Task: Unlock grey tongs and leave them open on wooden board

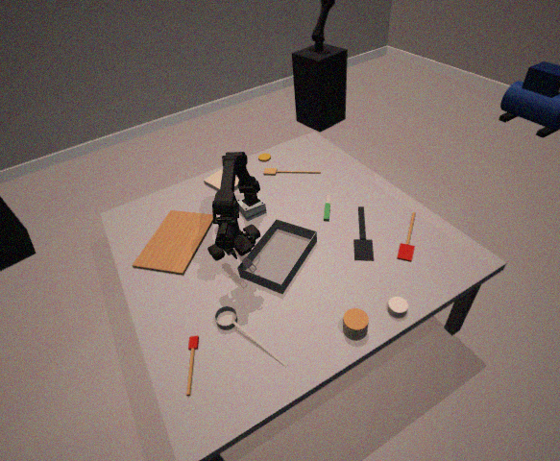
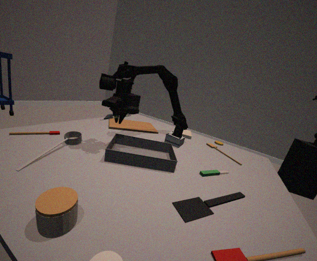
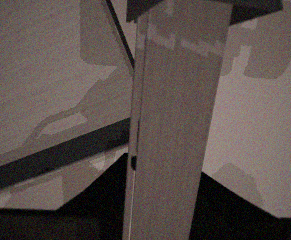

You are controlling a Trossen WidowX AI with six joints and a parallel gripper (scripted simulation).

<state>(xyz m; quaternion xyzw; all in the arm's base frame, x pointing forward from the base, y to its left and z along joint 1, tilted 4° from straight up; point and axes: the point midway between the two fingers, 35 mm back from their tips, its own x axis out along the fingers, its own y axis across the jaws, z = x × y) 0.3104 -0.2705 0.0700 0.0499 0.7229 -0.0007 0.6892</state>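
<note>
My gripper tip is 39 cm past the wooden board, 10 cm to the left of it and 11 cm above it. Round my gripper tip: orange-lidded tub 45 cm ahead, 15 cm to the left, 9 cm below; black spatula 16 cm ahead, 50 cm to the left, 12 cm below; roasting tin 2 cm ahead, 17 cm to the left, 9 cm below.
</note>
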